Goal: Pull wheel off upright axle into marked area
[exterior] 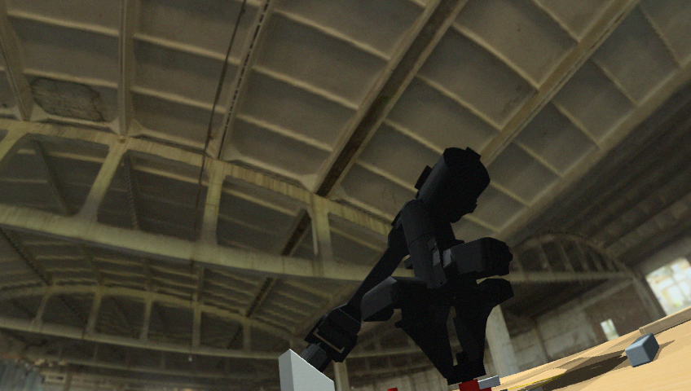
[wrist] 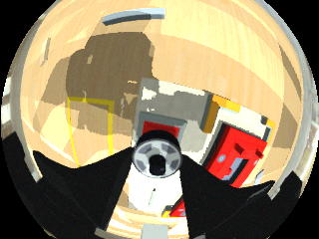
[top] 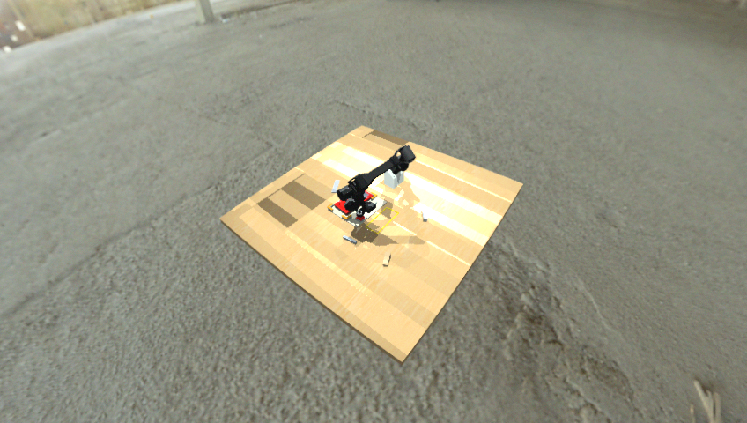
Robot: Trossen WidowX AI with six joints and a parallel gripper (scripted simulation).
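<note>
My gripper tip is right at the black wheel. Also, from my gripper tip: pale wooden block: 290 mm to the left, 120 mm ahead, 30 mm below; grey base plate: 100 mm to the right, 50 mm behind, 30 mm below.
</note>
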